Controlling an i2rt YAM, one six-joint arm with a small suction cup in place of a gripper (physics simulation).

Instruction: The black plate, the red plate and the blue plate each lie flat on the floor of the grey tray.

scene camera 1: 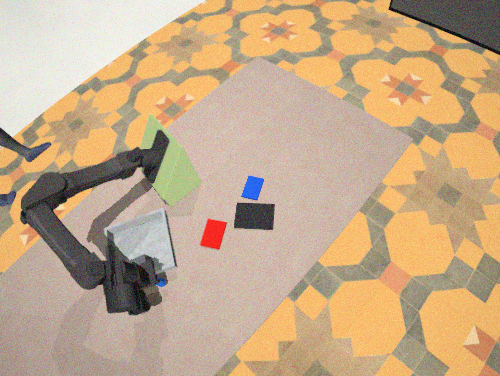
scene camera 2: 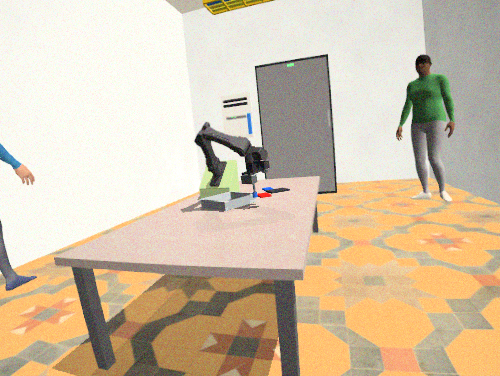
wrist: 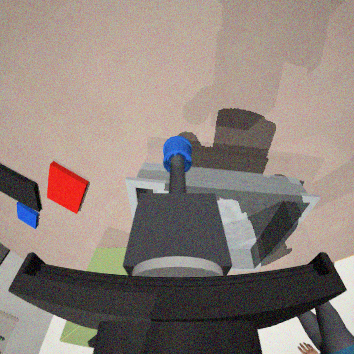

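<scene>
The black plate lies flat on the table, with the blue plate beside it. The red plate lies flat on the table between the black plate and the grey tray. My gripper, a blue suction cup, is above the table by the tray's edge. It carries no plate, so it is open. The arm hides one corner of the tray in scene camera 1.
A green slanted block stands at the arm's base, behind the tray. The table has a long edge beyond the plates. A person in green stands on the floor beyond the table.
</scene>
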